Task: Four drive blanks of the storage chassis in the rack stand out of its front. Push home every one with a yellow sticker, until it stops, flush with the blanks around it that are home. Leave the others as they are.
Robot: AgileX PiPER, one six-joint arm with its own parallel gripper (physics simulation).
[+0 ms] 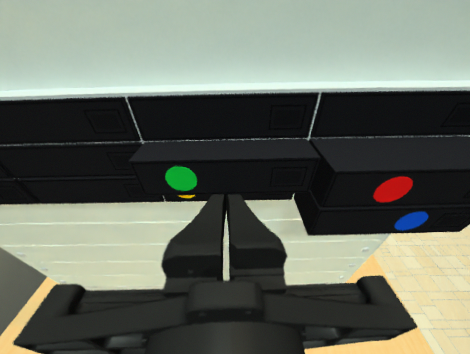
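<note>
The yellow-sticker blank (245,197) is in the bottom row, middle column. A thin strip of it and the lower part of its yellow sticker (186,196) show under the green-sticker blank (230,176), which stands out above it. Its face looks about level with the bottom-row blank (80,190) to its left, but most of it is hidden. My gripper (226,189) is shut and empty, with its tips at the yellow-sticker blank's face, just below the green-sticker blank; contact is hard to tell. The red-sticker blank (355,191) and the blue-sticker blank (355,220) below it stand out at the right.
The top-row blanks (220,118) sit level under the pale chassis top (225,45). Pale rack panels (100,227) lie below the blanks. A wooden surface (372,280) and a tiled floor (430,270) show at the lower right, and a dark grey surface (15,285) at the lower left.
</note>
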